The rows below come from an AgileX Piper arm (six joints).
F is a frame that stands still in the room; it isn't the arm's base.
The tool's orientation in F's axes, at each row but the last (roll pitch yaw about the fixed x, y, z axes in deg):
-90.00 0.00 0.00
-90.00 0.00 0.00
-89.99 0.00 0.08
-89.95 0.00 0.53
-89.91 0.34 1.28
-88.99 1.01 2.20
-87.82 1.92 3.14
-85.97 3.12 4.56
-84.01 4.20 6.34
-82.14 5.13 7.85
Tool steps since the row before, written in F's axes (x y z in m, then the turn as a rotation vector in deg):
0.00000 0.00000 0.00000 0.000 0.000 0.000
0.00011 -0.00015 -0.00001 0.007 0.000 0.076
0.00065 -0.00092 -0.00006 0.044 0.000 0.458
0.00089 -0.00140 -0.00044 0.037 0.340 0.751
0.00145 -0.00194 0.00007 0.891 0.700 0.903
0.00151 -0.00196 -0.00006 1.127 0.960 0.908
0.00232 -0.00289 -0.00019 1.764 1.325 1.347
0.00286 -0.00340 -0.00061 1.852 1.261 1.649
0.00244 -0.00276 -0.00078 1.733 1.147 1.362
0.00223 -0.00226 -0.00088 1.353 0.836 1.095
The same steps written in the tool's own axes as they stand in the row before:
0.00000 0.00000 0.00000 0.000 0.000 0.000
0.00011 0.00001 -0.00015 0.007 -0.076 0.000
0.00065 0.00006 -0.00092 0.044 -0.458 0.000
0.00088 0.00044 -0.00141 0.040 -0.751 0.340
0.00141 -0.00008 -0.00197 0.901 -0.907 0.681
0.00143 0.00000 -0.00202 1.147 -0.912 0.932
0.00216 0.00000 -0.00302 1.788 -1.360 1.279
0.00261 0.00021 -0.00364 1.854 -1.670 1.230
0.00217 0.00030 -0.00306 1.744 -1.387 1.099
0.00197 0.00035 -0.00262 1.351 -1.121 0.804

